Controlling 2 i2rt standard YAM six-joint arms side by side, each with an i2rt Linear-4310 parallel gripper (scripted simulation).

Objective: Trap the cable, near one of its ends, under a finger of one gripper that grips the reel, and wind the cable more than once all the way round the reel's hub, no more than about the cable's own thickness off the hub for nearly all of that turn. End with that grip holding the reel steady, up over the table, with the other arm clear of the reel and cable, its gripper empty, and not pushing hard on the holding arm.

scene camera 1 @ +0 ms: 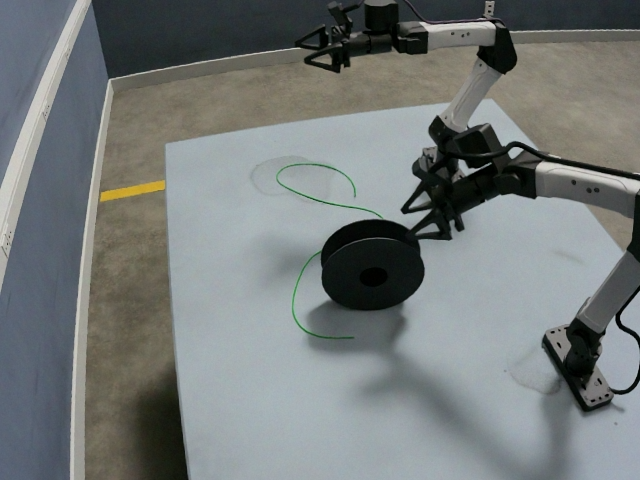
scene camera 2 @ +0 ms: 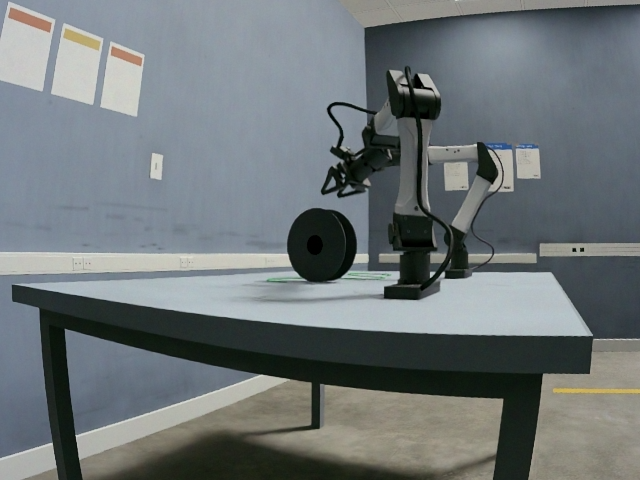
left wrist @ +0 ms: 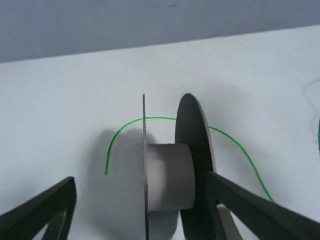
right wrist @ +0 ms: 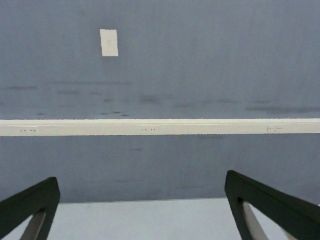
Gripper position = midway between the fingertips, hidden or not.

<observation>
I see my left gripper (scene camera 1: 404, 224), my right gripper (scene camera 1: 299, 52) and a black reel (scene camera 1: 367, 265).
The black reel shows as well in scene camera 2 (scene camera 2: 322, 244). My left gripper shows as well in scene camera 2 (scene camera 2: 329, 195) and in the left wrist view (left wrist: 143, 183). My right gripper shows as well in the right wrist view (right wrist: 145, 182). The right wrist view does not show the black reel: it is out of frame.
</observation>
